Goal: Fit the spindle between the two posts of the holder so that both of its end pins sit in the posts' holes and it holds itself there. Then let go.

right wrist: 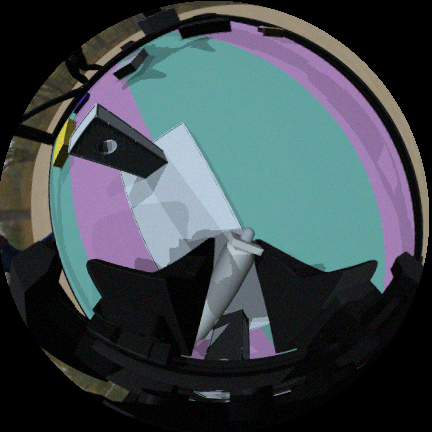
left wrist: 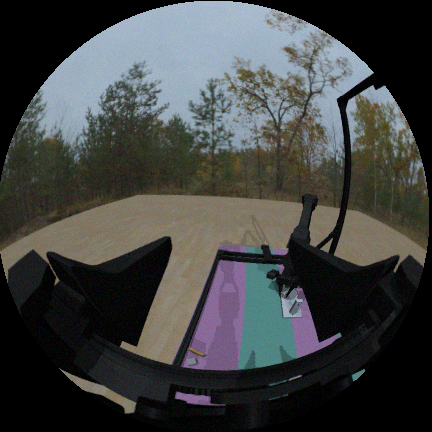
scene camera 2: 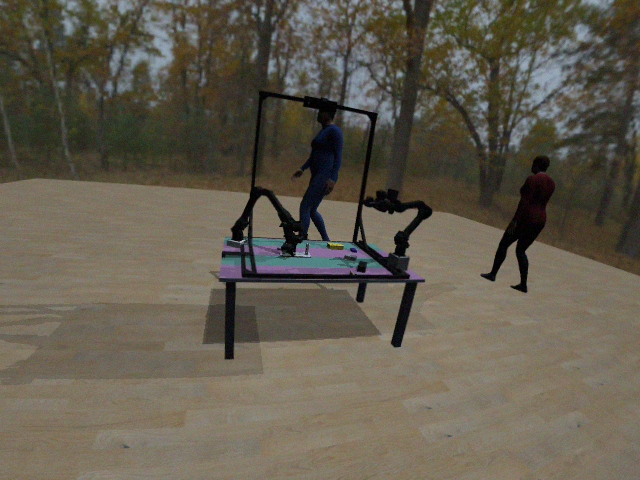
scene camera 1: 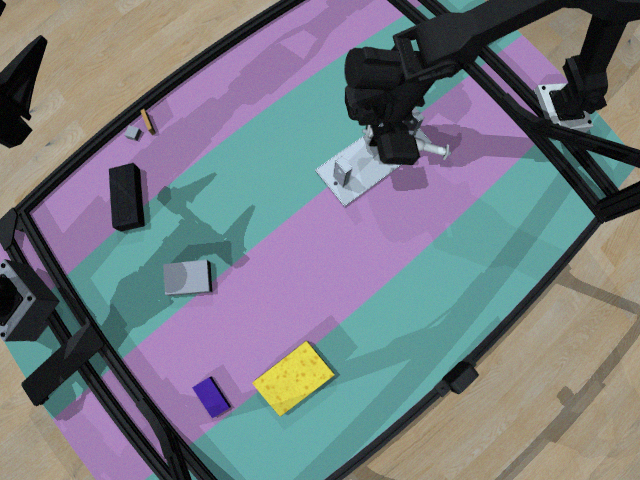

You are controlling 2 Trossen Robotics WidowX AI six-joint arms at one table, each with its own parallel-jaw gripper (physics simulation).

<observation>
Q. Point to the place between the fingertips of my right gripper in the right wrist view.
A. At 234, 244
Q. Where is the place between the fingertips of my left gripper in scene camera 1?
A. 22, 18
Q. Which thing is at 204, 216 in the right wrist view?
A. A base plate.
</observation>
